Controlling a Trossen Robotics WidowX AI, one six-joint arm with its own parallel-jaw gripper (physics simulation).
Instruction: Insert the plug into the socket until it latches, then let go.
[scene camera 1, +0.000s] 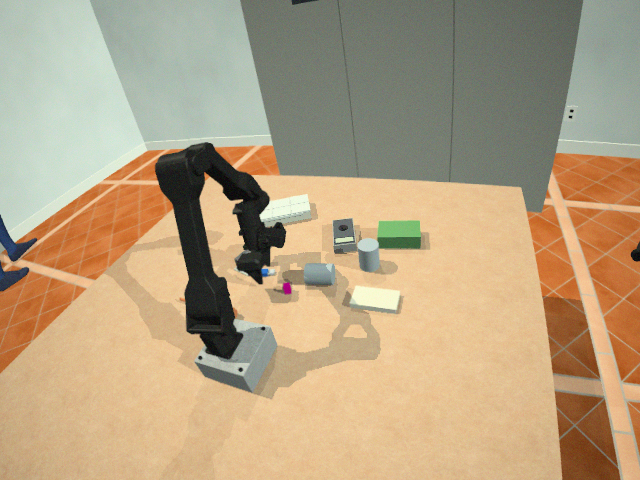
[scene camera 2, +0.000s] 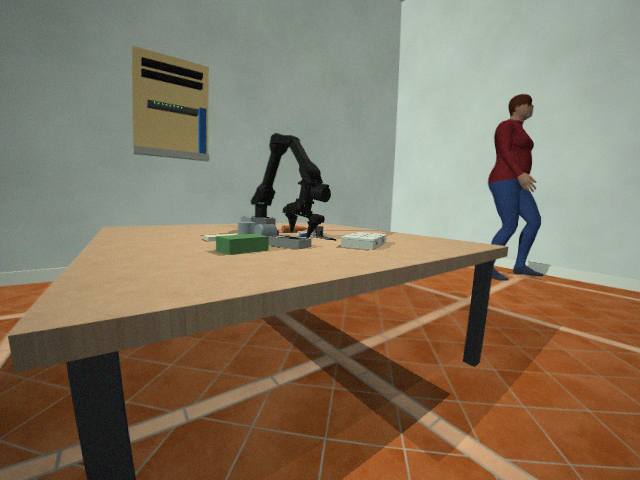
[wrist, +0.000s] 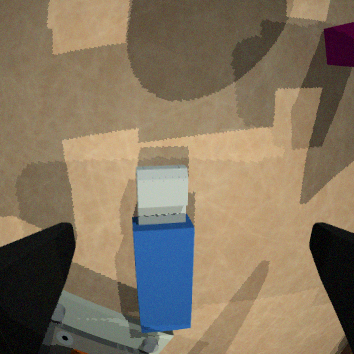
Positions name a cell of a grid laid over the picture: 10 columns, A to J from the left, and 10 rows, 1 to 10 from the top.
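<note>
My own gripper is there in scene camera 1 (scene camera 1: E6), in scene camera 2 (scene camera 2: E5) and in the wrist view as well (wrist: F7). I can see a green box (scene camera 1: G5), (scene camera 2: D6). There is also a white keyboard-like block (scene camera 1: E5), and I see a socket (wrist: C9).
</note>
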